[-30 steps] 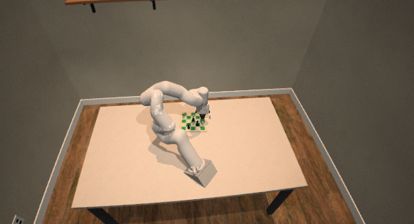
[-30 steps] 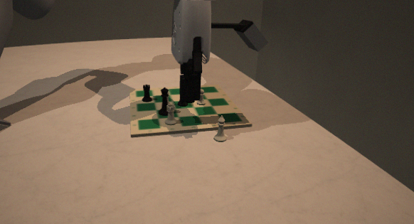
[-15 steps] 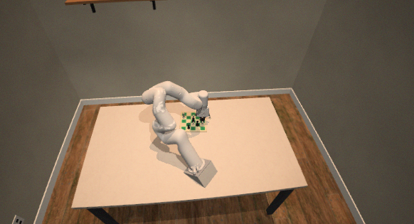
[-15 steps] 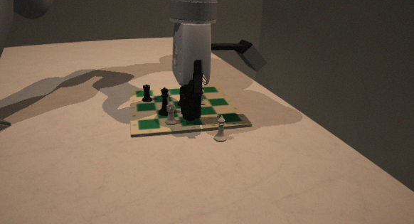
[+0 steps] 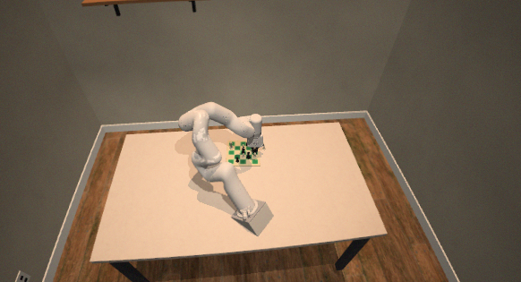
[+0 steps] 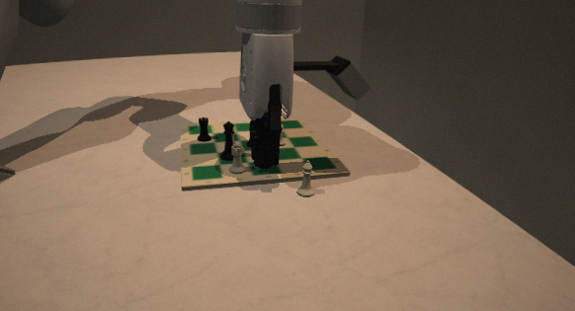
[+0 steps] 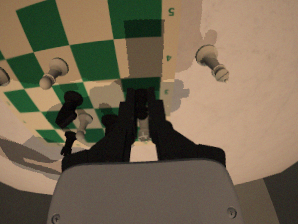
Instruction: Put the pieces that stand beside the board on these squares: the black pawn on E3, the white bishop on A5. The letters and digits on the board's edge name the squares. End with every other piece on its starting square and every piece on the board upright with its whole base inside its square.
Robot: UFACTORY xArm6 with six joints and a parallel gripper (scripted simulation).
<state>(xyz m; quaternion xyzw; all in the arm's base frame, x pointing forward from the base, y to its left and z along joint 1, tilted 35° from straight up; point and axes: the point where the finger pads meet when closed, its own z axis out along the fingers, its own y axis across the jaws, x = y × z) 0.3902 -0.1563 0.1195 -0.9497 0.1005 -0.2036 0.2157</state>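
Now: hand 10 mm above the black pawn. The rest, counted from my hand: black bishop 70 mm to the left, 10 mm below, 10 mm ahead; then black rook 120 mm to the left, 60 mm behind, 10 mm below; then chessboard 80 mm to the left, 30 mm below, 10 mm ahead.
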